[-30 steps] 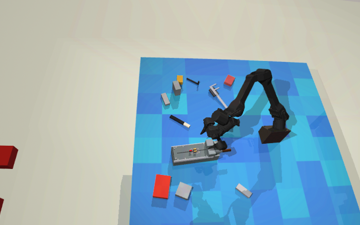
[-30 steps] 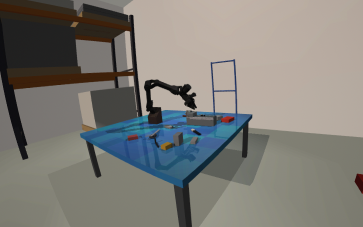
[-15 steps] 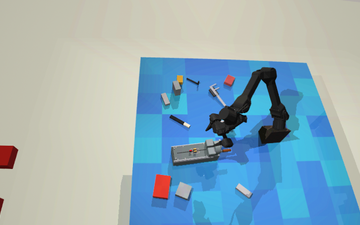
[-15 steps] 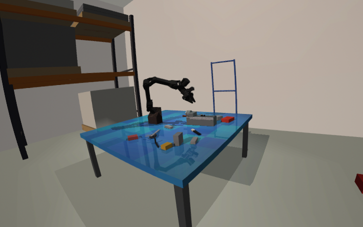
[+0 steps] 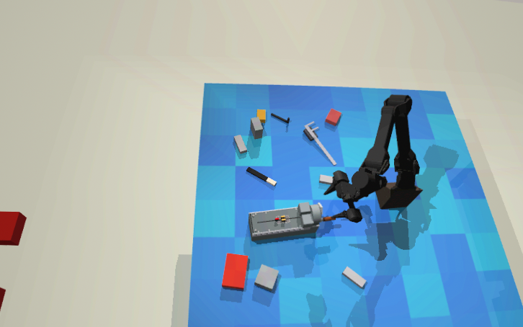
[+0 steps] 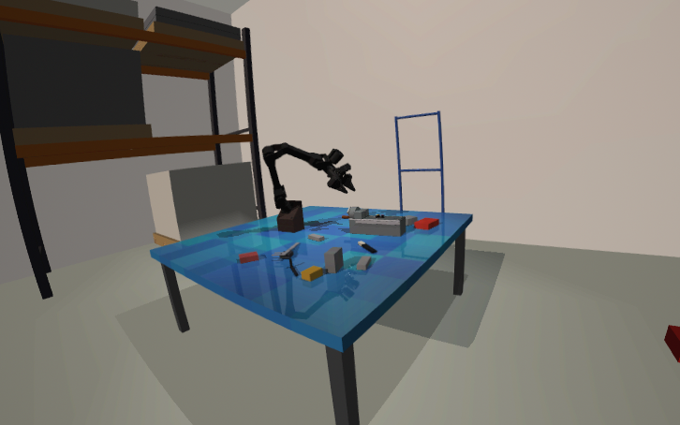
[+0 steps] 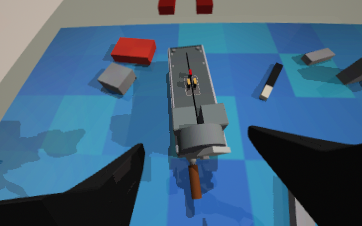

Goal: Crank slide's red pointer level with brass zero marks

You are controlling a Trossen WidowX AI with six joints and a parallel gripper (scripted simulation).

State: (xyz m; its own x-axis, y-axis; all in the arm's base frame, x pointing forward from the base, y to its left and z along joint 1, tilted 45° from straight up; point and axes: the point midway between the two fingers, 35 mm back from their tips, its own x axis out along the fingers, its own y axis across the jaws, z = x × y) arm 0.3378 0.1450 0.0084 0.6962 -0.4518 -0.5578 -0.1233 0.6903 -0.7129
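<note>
Right now my gripper tip is 13 cm above the brown crank handle and 4 cm past it. The rest, counted from my gripper tip: red block: 55 cm to the right, 19 cm below, 17 cm behind; red pointer: 17 cm ahead, 12 cm below, 1 cm to the right; black key: 54 cm to the right, 19 cm below, 7 cm ahead.
</note>
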